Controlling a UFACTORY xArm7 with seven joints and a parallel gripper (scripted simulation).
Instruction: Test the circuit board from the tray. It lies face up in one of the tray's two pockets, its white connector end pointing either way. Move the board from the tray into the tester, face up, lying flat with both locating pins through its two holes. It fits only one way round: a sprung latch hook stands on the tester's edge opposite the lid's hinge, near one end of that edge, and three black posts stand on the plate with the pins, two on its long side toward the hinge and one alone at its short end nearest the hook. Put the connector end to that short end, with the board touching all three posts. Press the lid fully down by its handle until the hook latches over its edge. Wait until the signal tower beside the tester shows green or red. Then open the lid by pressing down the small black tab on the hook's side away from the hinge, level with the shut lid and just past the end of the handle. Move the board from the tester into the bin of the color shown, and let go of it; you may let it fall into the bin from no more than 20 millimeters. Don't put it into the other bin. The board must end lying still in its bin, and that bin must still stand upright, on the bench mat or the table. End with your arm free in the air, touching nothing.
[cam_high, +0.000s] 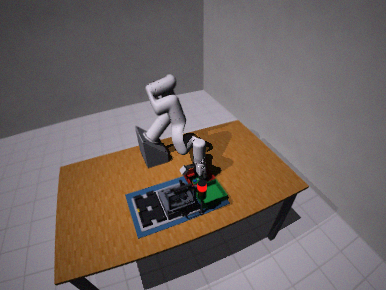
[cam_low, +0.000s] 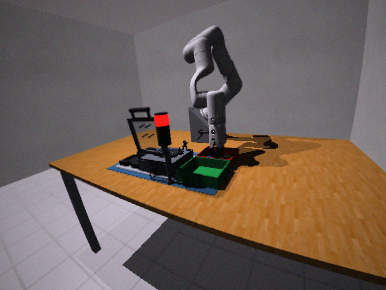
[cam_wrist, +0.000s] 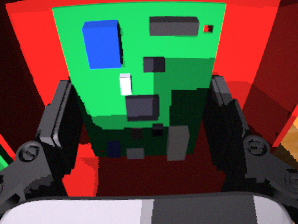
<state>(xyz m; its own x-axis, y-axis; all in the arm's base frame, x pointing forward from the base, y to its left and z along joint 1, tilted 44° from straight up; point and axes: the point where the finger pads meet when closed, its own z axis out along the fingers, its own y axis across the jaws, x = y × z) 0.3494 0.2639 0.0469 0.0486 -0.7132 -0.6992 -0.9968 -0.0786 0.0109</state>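
Right now my hand is 10 mm above the red bin. Round my hand: green circuit board (10 mm below); grey tester plate (190 mm to the right, 120 mm ahead, 40 mm above); green bin (150 mm ahead, 10 mm to the left, 10 mm below).
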